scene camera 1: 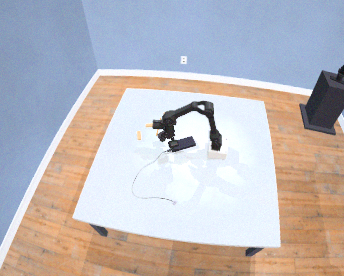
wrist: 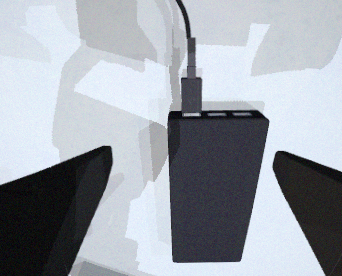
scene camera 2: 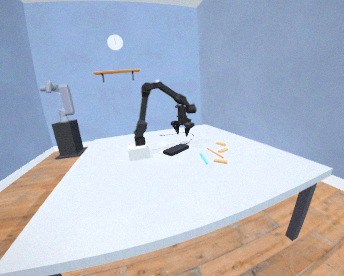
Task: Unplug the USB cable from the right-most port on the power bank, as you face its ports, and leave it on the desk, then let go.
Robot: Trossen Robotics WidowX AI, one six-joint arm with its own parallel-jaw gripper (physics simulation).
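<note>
The dark power bank lies flat on the desk, its row of ports at the top in the wrist view. The USB plug sits in the left port in that view, the right-most when facing the ports. The other two ports show no plug. The thin cable runs from the plug and curves across the desk. My gripper is open and empty above the power bank, its fingertips on either side of it in the wrist view, lower in the picture than the plug.
Small wooden blocks, an orange stick and a cyan stick lie beside the power bank. The arm's white base block stands on its other side. A dark pedestal stands off the desk.
</note>
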